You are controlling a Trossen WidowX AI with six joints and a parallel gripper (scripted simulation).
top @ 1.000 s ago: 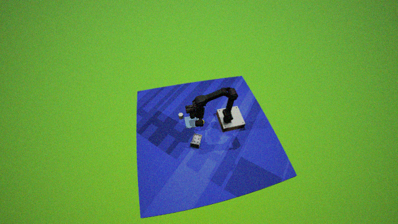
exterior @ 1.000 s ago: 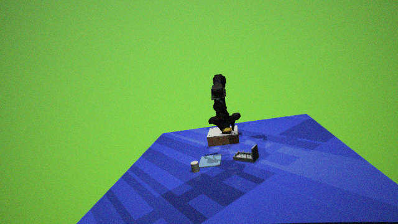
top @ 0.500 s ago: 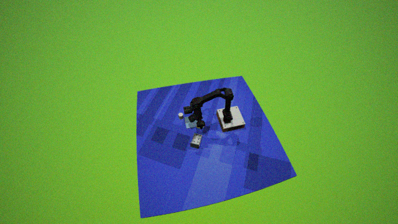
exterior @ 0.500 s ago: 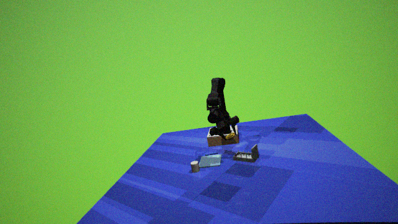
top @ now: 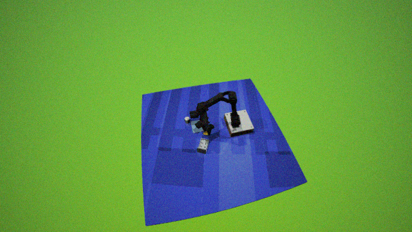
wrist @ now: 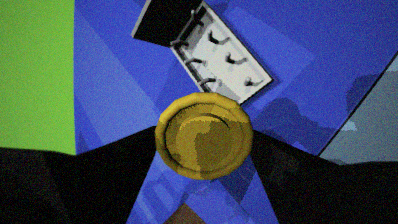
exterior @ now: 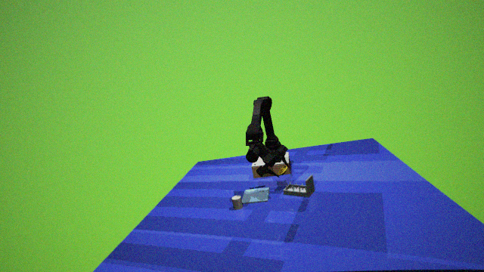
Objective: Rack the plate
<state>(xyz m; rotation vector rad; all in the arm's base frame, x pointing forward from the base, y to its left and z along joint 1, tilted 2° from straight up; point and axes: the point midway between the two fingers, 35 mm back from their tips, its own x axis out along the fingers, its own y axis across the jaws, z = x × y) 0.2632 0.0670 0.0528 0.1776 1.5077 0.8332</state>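
Right now the grey dish rack is 7 cm below my gripper tip, 6 cm to the left of it and 4 cm ahead of it. Also, from my gripper tip: yellow plate 1 cm above.
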